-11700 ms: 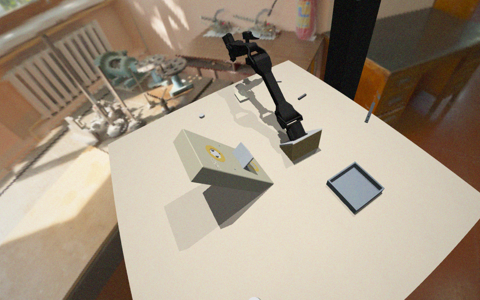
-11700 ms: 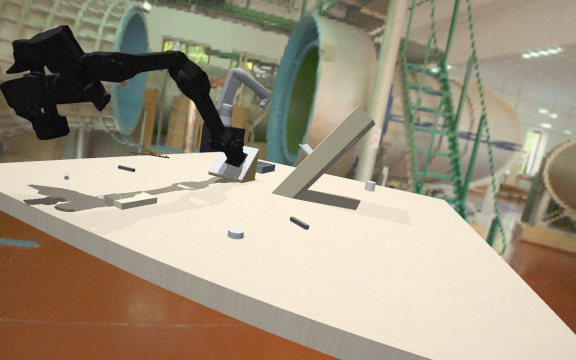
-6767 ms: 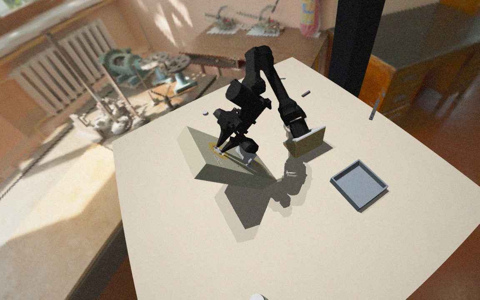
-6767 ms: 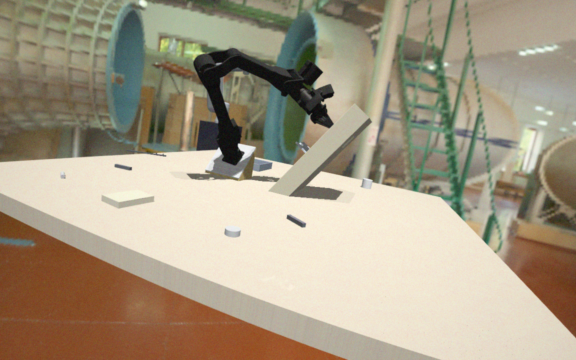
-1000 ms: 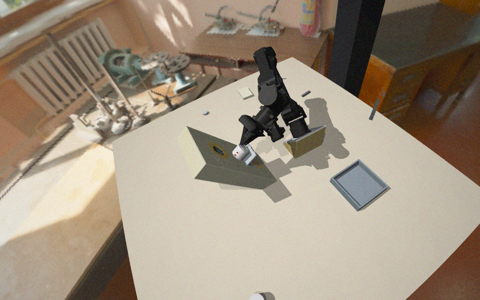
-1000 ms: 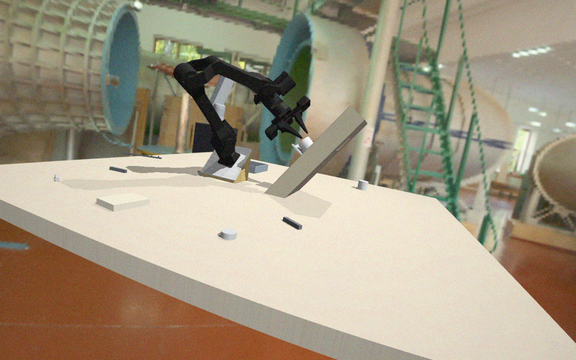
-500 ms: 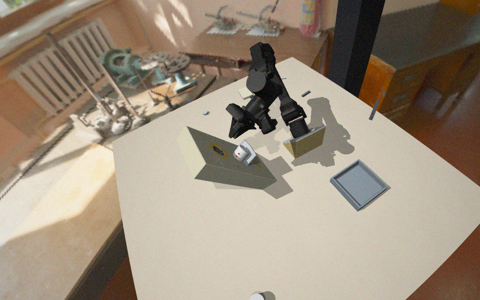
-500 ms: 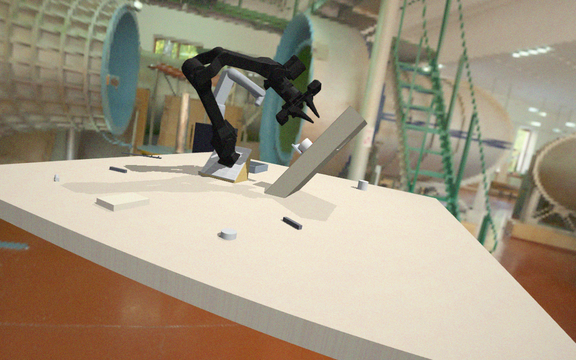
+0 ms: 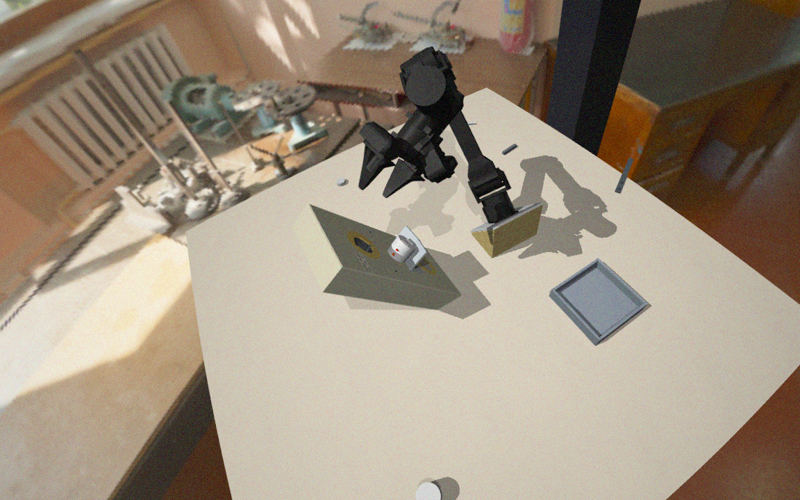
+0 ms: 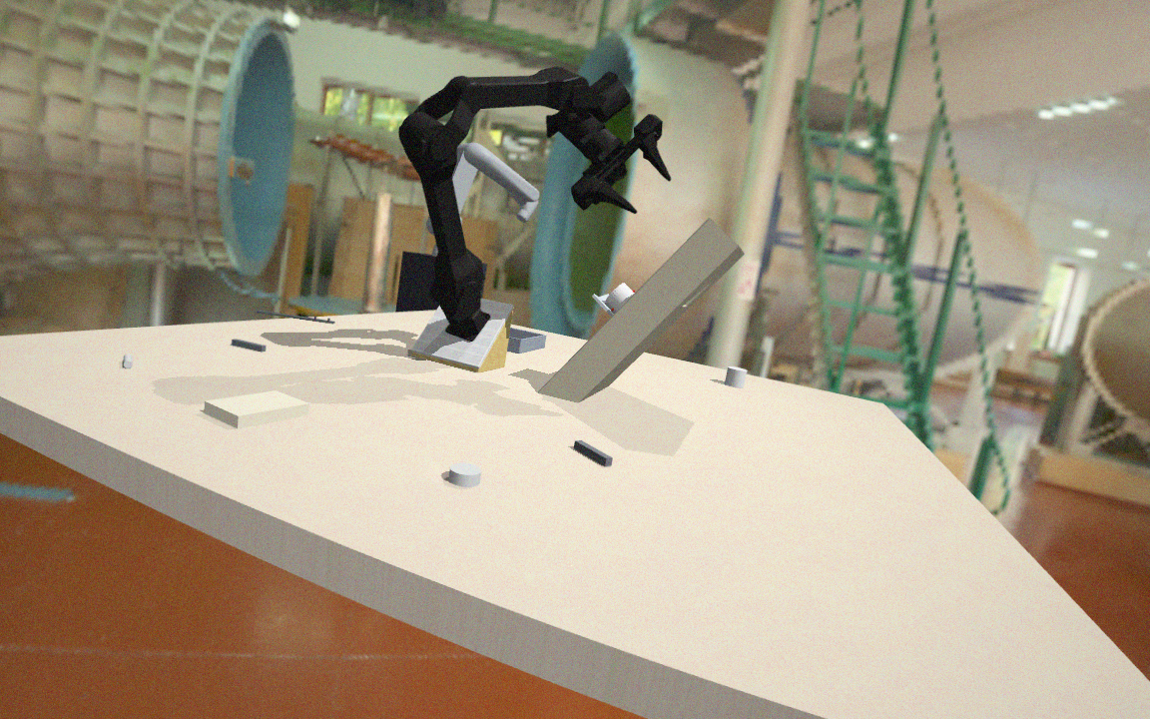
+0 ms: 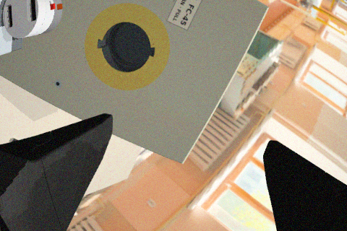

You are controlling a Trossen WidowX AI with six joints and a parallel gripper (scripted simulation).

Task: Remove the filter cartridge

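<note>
My gripper tip is now 18 cm above the round filter cartridge and 2 cm past it. Round my gripper tip: grey tray 39 cm behind, 34 cm below, 24 cm to the left; grey service panel 20 cm below, 2 cm ahead; flat cream block 52 cm to the right, 34 cm below, 22 cm behind.
</note>
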